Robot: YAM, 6 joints.
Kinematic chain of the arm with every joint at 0, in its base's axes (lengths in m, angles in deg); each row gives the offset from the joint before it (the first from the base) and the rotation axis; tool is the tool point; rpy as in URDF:
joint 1: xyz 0 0 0.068 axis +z
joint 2: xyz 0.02 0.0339 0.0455 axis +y
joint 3: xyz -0.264 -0.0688 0 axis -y
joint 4: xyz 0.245 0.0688 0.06 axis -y
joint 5: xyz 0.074 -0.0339 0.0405 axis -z
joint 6: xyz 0.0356 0 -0.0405 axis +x
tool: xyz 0 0 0 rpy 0 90 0
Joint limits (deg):
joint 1: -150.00..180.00
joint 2: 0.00..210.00
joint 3: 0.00..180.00
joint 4: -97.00..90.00
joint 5: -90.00..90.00
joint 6: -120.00..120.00
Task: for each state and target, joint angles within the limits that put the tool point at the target. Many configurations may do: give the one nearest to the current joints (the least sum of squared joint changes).
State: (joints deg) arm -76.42 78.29 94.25 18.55 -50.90 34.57
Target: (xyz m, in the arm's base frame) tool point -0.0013 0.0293 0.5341
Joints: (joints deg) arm -53.39 26.68 71.42 10.73 -27.49 34.57
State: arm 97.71 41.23 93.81 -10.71 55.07 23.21
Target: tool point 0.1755 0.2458 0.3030
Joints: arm 60.01 79.28 61.72 -16.72 54.93 23.21
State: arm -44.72 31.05 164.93 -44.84 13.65 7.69
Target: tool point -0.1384 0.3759 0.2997
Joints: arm -70.75 0.00 141.61 -93.52 10.94 7.69
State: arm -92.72 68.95 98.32 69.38 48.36 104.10
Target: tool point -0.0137 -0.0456 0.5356
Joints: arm -76.36 46.22 63.99 78.70 42.54 104.10
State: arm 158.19 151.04 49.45 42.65 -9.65 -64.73
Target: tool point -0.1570 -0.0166 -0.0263
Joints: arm 180.00 127.71 12.05 40.78 -27.79 -64.73
